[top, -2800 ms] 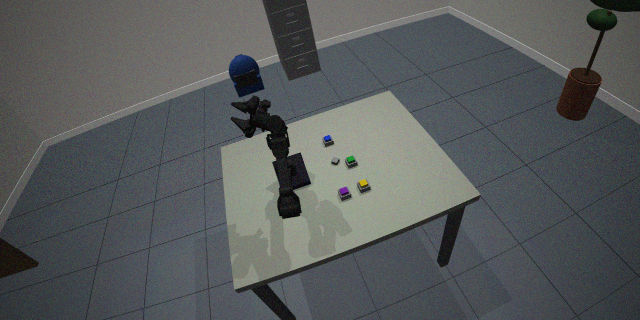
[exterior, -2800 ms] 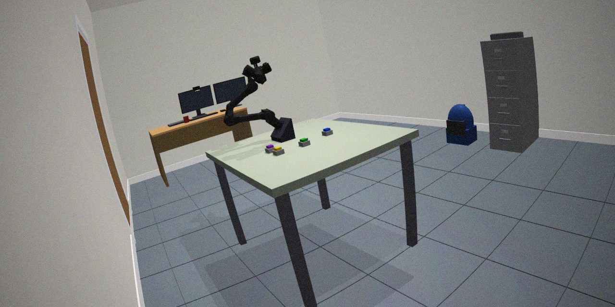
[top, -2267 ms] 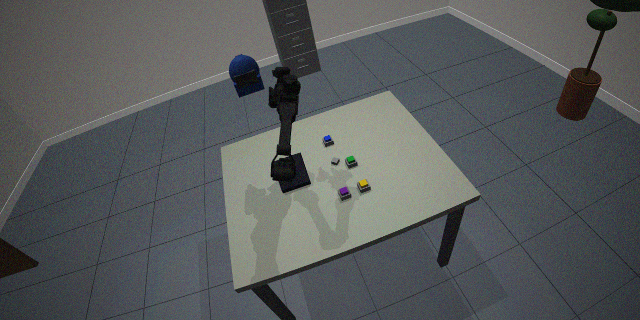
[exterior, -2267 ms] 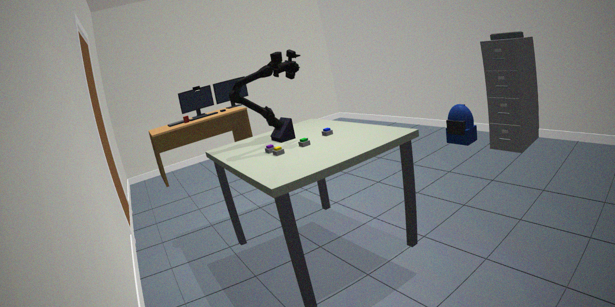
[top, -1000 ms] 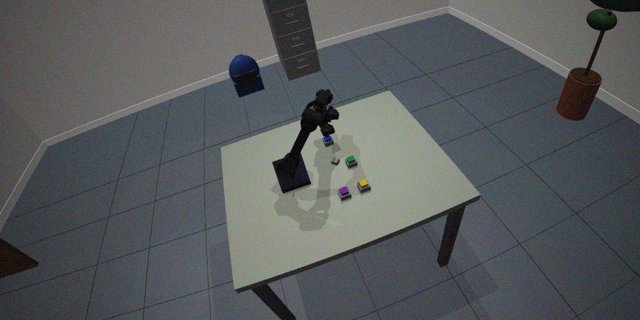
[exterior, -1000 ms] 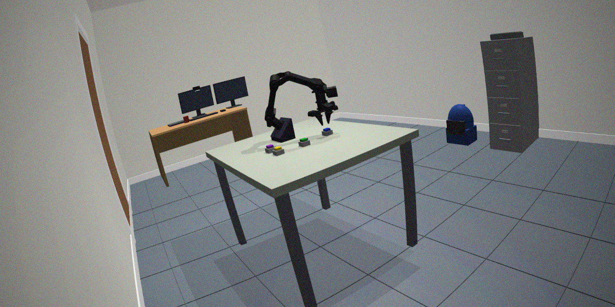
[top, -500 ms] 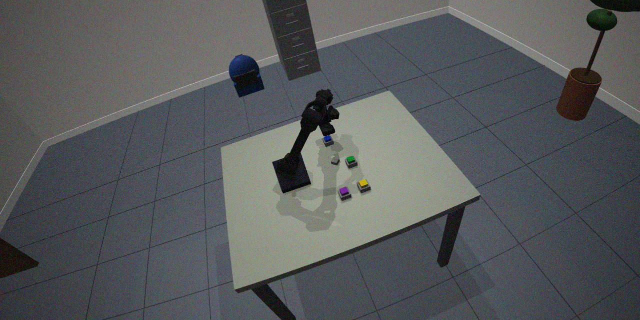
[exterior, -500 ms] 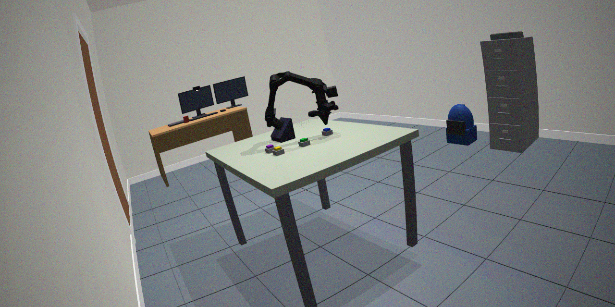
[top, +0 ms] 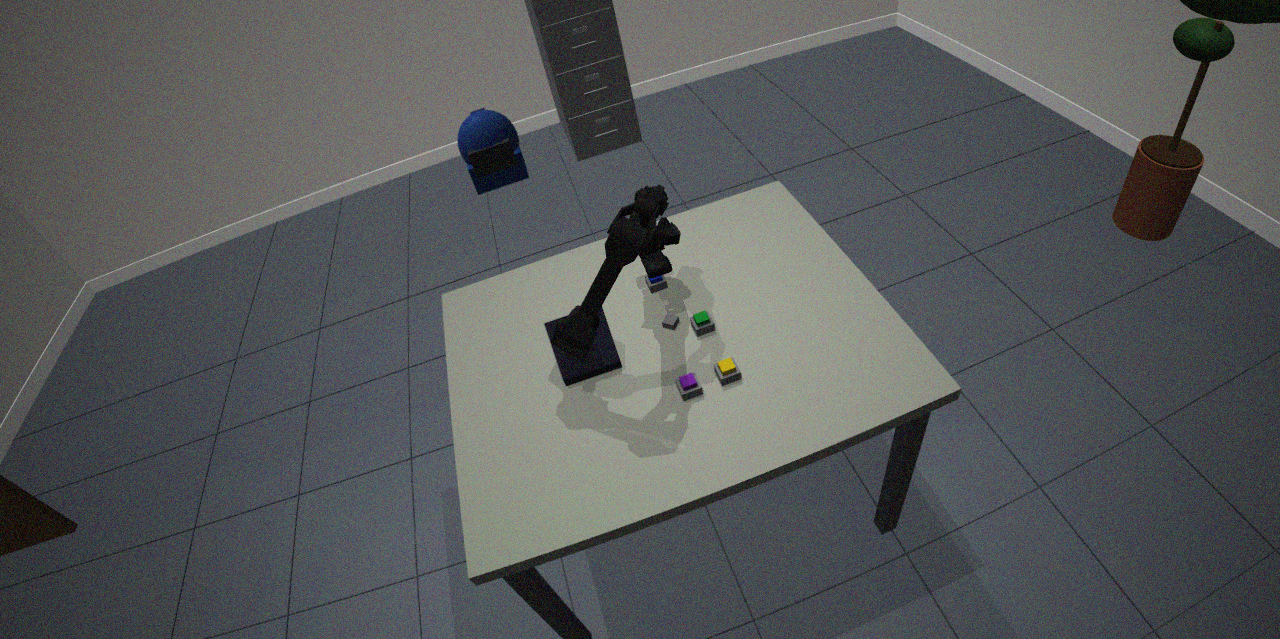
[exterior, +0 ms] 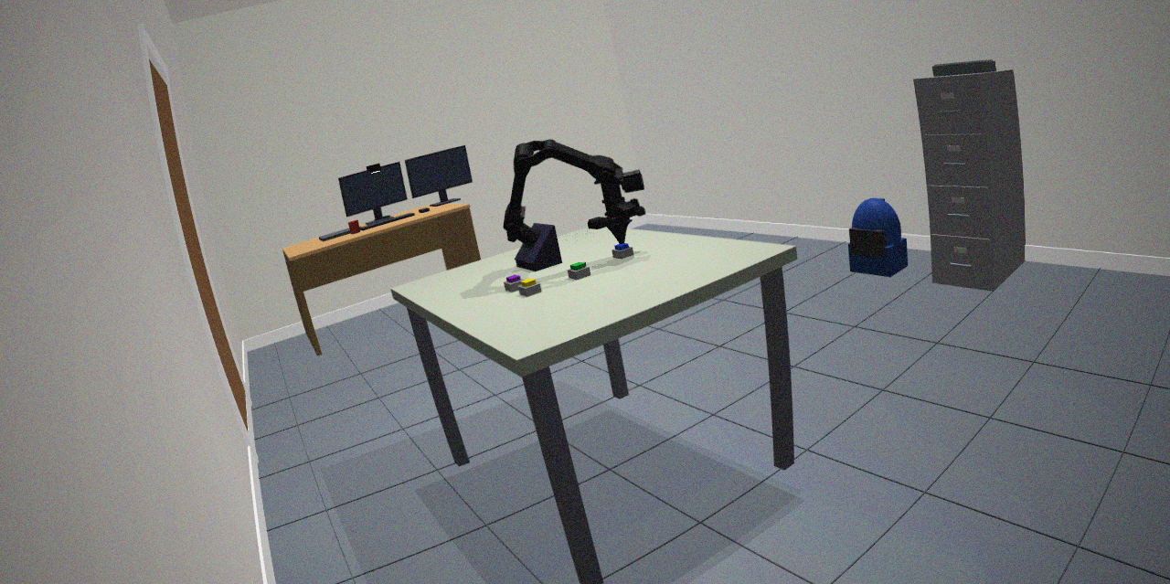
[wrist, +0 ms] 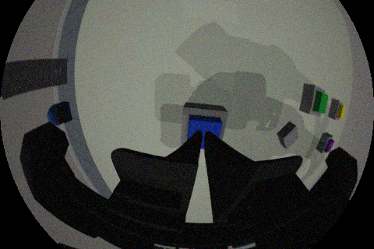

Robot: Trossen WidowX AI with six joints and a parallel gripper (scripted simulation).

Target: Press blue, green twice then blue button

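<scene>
My gripper tip is now 10 mm above the blue button. The rest, counted from my gripper tip: yellow button: 370 mm to the right, 40 mm ahead, 10 mm below; green button: 200 mm to the right, 40 mm ahead, 10 mm below; grey block: 160 mm to the right, 30 mm below, 20 mm behind.
</scene>
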